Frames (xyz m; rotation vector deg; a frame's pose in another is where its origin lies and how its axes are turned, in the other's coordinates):
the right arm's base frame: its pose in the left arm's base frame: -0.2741 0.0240 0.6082 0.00 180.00 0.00
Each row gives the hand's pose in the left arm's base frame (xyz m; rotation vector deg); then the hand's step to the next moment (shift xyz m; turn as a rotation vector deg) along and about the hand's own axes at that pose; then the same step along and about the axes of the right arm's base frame.
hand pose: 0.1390 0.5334 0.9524 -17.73 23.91 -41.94
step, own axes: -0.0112 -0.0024 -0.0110 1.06 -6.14 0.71
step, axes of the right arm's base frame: 0.0140 0.0047 0.0057 2.50 -4.98 -2.88
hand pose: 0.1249 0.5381 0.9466 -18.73 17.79 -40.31
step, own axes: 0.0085 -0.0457 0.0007 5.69 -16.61 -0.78
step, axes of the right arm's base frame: 0.0200 -0.0383 -0.0172 5.77 -15.87 -4.87
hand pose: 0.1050 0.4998 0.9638 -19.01 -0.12 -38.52
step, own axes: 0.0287 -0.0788 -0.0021 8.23 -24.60 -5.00
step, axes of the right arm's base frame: 0.0259 -0.0758 -0.0248 9.11 -24.54 -3.56
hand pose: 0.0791 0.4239 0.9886 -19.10 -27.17 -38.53
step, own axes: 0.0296 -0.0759 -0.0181 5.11 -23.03 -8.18
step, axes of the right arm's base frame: 0.0244 -0.0791 -0.0109 9.21 -23.19 0.97
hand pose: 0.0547 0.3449 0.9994 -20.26 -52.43 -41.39
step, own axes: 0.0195 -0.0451 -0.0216 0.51 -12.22 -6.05
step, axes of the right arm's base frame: 0.0109 -0.0525 -0.0026 4.76 -12.36 3.30
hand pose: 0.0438 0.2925 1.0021 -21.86 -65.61 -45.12
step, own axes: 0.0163 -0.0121 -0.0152 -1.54 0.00 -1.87
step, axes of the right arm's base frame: -0.0044 -0.0238 -0.0076 -0.94 -0.65 2.14
